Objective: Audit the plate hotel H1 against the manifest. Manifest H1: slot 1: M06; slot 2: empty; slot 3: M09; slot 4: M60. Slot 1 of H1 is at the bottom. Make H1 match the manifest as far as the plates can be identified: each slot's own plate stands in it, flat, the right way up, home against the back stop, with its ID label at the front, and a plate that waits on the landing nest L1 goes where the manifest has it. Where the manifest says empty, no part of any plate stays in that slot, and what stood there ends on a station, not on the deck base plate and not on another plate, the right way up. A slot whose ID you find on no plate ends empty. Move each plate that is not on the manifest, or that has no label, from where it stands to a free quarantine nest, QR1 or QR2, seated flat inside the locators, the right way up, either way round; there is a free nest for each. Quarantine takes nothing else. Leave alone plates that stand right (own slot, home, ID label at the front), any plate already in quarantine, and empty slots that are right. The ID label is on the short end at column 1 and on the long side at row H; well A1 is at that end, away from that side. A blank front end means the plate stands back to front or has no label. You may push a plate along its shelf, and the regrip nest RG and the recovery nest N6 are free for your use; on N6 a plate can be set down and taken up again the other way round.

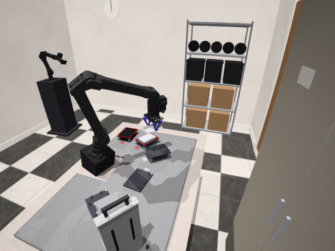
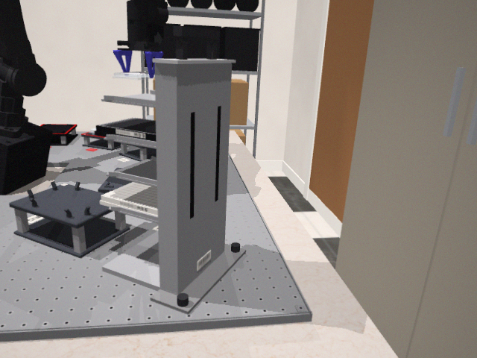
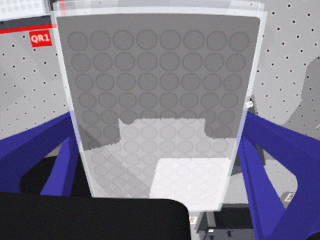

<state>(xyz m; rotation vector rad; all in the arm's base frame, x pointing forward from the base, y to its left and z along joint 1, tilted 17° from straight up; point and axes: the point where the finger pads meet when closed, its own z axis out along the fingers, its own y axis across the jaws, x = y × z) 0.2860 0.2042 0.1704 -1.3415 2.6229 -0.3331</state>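
My gripper is now 290 mm past the red-edged nest, 230 mm to the right of it and 210 mm above it. Also, from my hand: black plate (620 mm to the right, 40 mm below, 10 mm behind); then white plate (620 mm to the right, 140 mm below, 10 mm behind); then H1 tag (520 mm to the right, 250 mm below, 20 mm ahead).
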